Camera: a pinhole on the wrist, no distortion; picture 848 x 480 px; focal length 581.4 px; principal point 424.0 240.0 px. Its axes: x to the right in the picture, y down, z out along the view. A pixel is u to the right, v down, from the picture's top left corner.
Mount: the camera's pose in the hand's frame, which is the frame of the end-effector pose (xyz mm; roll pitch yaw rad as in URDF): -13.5 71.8 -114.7 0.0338 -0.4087 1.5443
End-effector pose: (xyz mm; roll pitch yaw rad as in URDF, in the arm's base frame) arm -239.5 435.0 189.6 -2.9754 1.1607 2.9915
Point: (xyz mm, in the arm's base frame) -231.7 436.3 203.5
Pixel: 348 261
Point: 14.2 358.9 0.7
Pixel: 593 144
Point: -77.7 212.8 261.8
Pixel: 252 458
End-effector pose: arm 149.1 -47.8 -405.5 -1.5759 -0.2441 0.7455
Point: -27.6 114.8 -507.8
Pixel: 718 316
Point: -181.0 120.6 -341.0
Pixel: 457 368
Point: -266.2 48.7 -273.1
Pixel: 360 459
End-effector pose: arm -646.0 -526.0 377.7 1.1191 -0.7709 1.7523
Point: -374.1 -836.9 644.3
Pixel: outside the picture
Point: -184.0 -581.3 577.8
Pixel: 623 205
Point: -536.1 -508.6 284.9
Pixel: 205 376
